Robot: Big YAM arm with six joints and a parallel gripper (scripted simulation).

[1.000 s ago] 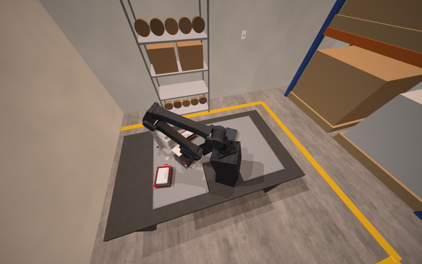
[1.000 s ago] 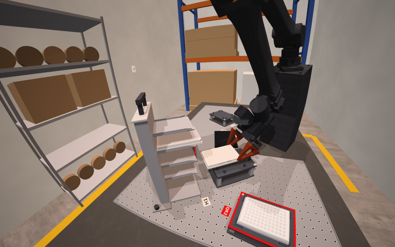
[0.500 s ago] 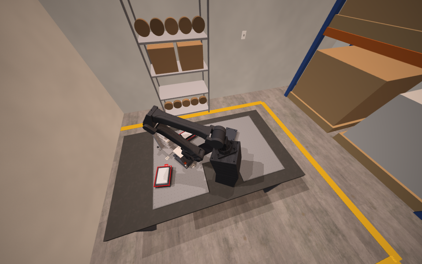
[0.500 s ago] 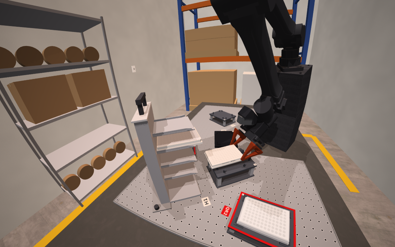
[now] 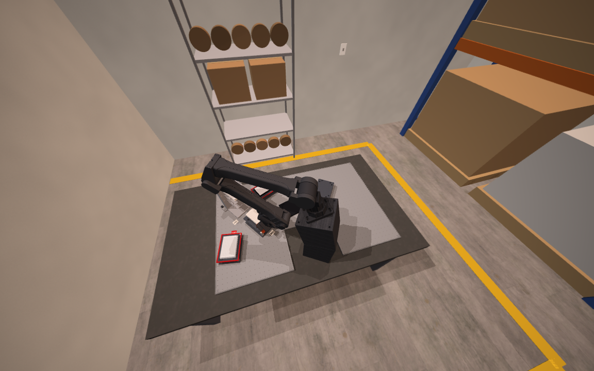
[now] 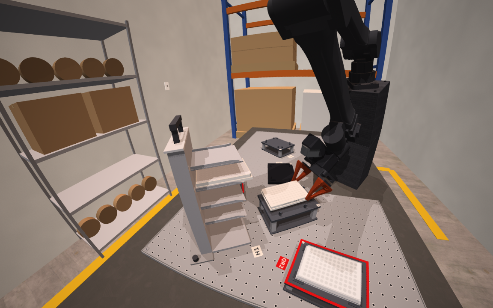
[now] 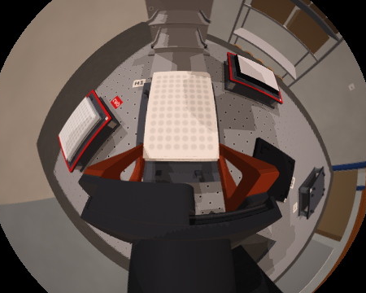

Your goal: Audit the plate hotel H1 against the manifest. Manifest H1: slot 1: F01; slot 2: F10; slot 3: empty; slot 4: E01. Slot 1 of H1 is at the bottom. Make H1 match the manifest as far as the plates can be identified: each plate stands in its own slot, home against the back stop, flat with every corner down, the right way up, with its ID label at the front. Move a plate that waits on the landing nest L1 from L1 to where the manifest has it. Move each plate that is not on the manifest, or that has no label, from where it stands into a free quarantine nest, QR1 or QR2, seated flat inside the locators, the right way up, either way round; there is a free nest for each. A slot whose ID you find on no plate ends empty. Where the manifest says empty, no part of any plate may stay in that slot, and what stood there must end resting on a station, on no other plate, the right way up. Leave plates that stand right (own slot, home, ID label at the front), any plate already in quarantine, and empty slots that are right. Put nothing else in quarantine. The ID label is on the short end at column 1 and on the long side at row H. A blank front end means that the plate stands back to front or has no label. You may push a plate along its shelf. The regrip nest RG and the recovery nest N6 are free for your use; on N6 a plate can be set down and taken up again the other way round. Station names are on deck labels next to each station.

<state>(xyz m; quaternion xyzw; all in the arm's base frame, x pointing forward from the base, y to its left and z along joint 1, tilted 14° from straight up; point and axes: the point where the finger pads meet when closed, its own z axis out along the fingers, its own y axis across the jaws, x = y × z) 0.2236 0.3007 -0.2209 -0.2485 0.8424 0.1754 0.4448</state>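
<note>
My hand is 3 cm short of the dark regrip nest, 3 cm to the right of it and 3 cm above it. From my hand the other things lie so: H1 deck label (9 cm ahead, 19 cm to the left, 9 cm below); flat black nest (9 cm ahead, 21 cm to the right, 8 cm below); quarantine nest QR2 (9 cm behind, 22 cm to the left, 5 cm below).
</note>
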